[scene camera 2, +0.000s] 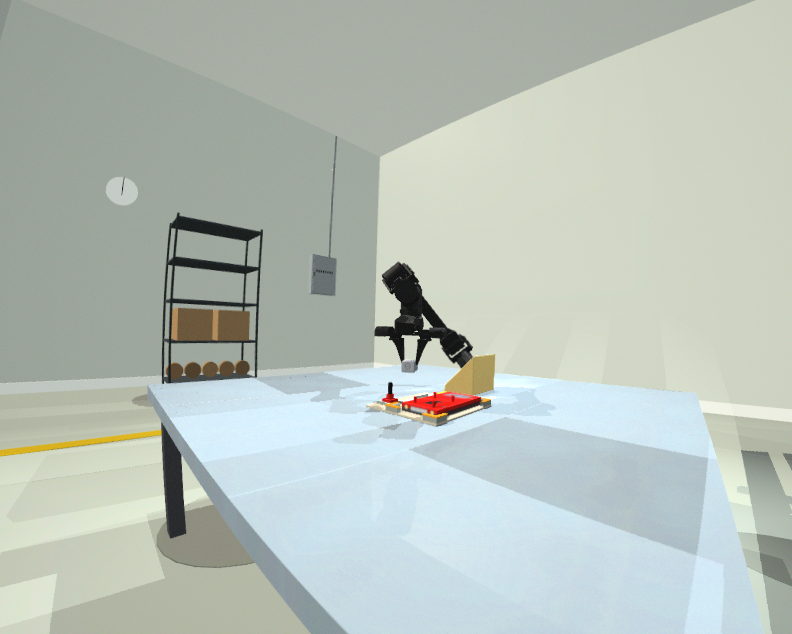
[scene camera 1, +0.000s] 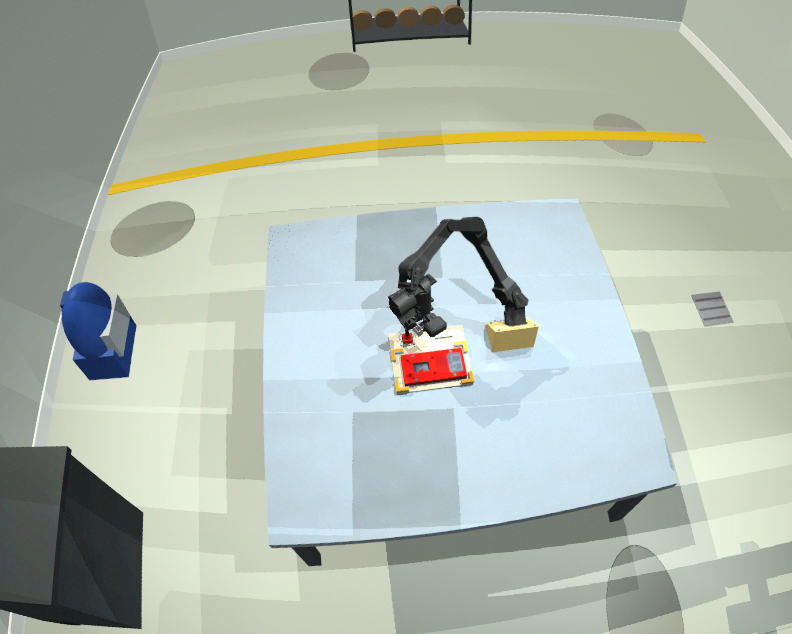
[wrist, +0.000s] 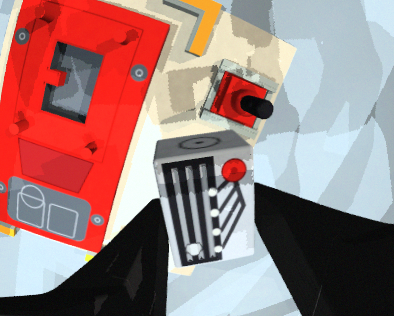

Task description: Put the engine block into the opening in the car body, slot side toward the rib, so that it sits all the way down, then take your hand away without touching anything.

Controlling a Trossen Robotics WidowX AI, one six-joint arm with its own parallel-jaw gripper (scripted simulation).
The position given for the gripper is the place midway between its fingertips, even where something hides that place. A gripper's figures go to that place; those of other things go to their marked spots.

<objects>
The gripper (scene camera 2: 409, 364) is 0.88 m from the lens. A red car body (scene camera 2: 450, 403): 0.81 m from the lens.
</objects>
